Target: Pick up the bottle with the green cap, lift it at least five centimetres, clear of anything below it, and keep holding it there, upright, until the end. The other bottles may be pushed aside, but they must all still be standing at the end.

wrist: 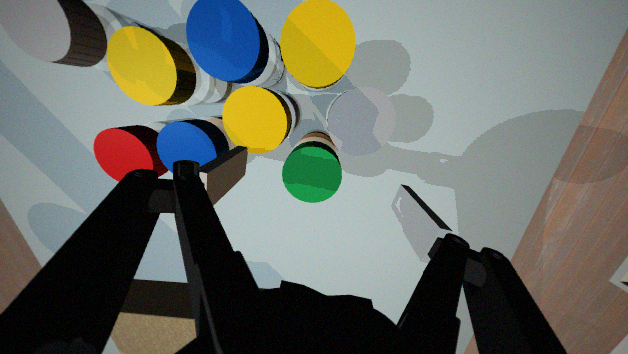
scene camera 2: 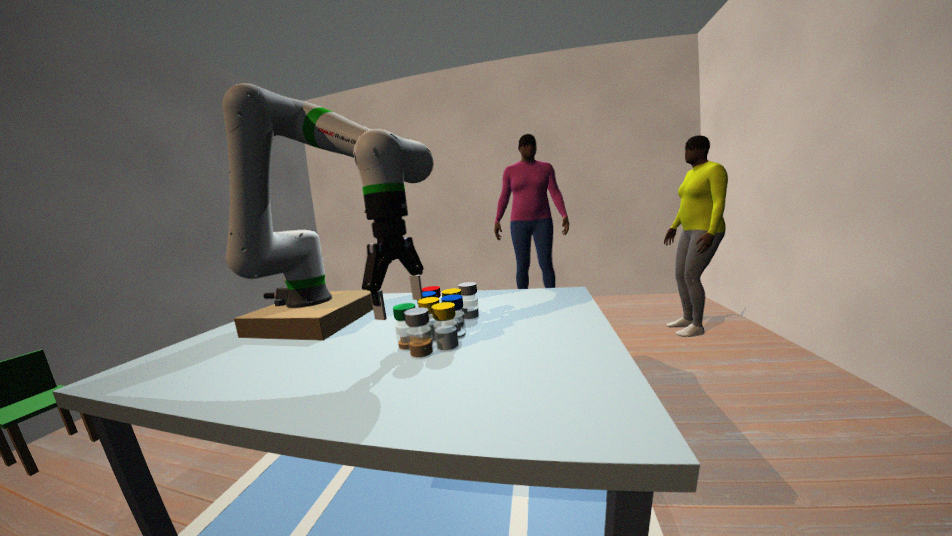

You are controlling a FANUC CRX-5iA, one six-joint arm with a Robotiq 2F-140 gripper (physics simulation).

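Pixels of known places: gripper, fingertip midpoint: (wrist: 322, 179) (scene camera 2: 401, 308); arm's base, origin of the base link: (scene camera 2: 309, 301).
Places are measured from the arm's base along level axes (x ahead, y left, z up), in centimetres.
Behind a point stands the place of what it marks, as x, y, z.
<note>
The bottle with the green cap (scene camera 2: 403, 311) @[47.5, -21.0, 3.7] (wrist: 312, 173) @[46.7, -18.5, 4.2] stands upright on the table (scene camera 2: 532, 412) @[77.6, -40.6, -6.3] at the near left edge of a group of bottles. My gripper (scene camera 2: 398, 302) @[46.1, -19.4, 3.9] (wrist: 322, 179) @[46.1, -19.4, 3.9] is open and empty, pointing down. In the wrist view the green cap lies between and a little beyond the two fingertips. A grey-capped bottle (scene camera 2: 417, 316) @[52.6, -24.5, 3.7] (wrist: 361, 121) @[51.5, -22.1, 4.2] and a yellow-capped bottle (scene camera 2: 428, 303) @[51.8, -15.9, 4.0] (wrist: 256, 119) @[51.0, -13.6, 4.2] stand close beside it. The left finger in the wrist view overlaps the edge of a blue-capped bottle (wrist: 186, 145) @[48.3, -7.3, 4.2]; whether they touch cannot be told.
A red-capped bottle (scene camera 2: 431, 290) @[47.6, -3.1, 4.0] (wrist: 123, 154) @[47.0, -1.2, 4.2], another blue-capped bottle (scene camera 2: 452, 301) @[57.3, -13.9, 3.8] (wrist: 224, 37) @[56.6, -11.5, 4.2], more yellow-capped bottles (scene camera 2: 443, 310) @[57.4, -20.7, 3.8] (wrist: 318, 42) @[56.6, -18.3, 4.2] (wrist: 142, 65) @[54.4, -4.8, 4.2] and a light grey-capped one (scene camera 2: 467, 287) @[57.6, 0.2, 3.8] (wrist: 37, 27) @[56.4, 2.7, 4.2] stand upright. The robot's wooden base (scene camera 2: 279, 327) @[3.9, -17.4, -2.6] is at the left. Two people stand beyond the table.
</note>
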